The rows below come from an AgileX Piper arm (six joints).
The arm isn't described. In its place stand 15 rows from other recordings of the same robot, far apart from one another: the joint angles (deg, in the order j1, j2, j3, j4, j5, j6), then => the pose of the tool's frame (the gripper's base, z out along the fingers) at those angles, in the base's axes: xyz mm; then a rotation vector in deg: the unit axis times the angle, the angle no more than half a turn.
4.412 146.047 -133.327 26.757 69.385 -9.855 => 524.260 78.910 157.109 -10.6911 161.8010 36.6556
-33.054 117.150 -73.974 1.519 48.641 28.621 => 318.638 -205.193 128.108 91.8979 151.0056 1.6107
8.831 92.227 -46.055 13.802 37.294 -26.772 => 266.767 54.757 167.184 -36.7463 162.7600 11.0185
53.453 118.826 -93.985 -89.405 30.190 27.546 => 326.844 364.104 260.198 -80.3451 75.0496 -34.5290
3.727 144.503 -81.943 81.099 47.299 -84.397 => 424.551 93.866 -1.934 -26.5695 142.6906 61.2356
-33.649 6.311 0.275 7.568 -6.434 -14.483 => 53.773 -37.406 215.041 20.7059 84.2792 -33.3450
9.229 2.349 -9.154 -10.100 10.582 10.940 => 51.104 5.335 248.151 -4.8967 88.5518 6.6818
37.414 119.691 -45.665 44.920 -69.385 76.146 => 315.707 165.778 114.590 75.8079 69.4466 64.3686
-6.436 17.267 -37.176 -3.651 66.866 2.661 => 26.787 -8.384 308.545 10.5377 131.5625 -6.5396
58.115 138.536 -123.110 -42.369 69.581 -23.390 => 316.922 400.649 189.568 -109.8758 103.6869 -49.8695
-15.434 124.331 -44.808 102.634 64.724 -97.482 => 317.253 -4.289 65.986 11.9439 126.3699 76.2126
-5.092 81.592 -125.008 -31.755 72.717 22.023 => 215.183 -65.085 581.331 35.2967 103.9907 -24.8864
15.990 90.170 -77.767 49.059 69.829 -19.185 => 284.892 148.758 335.211 -30.0783 149.9609 67.3033
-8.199 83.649 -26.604 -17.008 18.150 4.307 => 207.156 -38.225 138.879 -3.8493 160.1890 -12.2705
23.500 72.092 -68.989 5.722 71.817 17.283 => 208.422 100.024 348.811 -7.6335 162.0774 17.6482
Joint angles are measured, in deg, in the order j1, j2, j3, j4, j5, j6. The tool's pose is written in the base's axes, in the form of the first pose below.
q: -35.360, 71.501, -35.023, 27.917, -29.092, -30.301
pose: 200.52 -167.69 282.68 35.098 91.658 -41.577
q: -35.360, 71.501, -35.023, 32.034, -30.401, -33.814
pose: 197.63 -170.19 283.17 36.895 90.923 -43.569
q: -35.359, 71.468, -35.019, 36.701, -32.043, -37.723
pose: 193.91 -172.97 283.72 39.107 90.063 -45.932
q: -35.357, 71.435, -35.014, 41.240, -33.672, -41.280
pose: 189.97 -175.57 283.92 41.567 89.275 -48.116
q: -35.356, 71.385, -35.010, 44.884, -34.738, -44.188
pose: 186.76 -177.37 283.59 43.561 88.992 -49.743
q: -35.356, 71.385, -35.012, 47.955, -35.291, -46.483
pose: 184.34 -178.66 282.56 45.359 89.097 -50.718
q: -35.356, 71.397, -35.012, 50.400, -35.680, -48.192
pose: 182.46 -179.60 281.51 46.887 89.224 -51.347
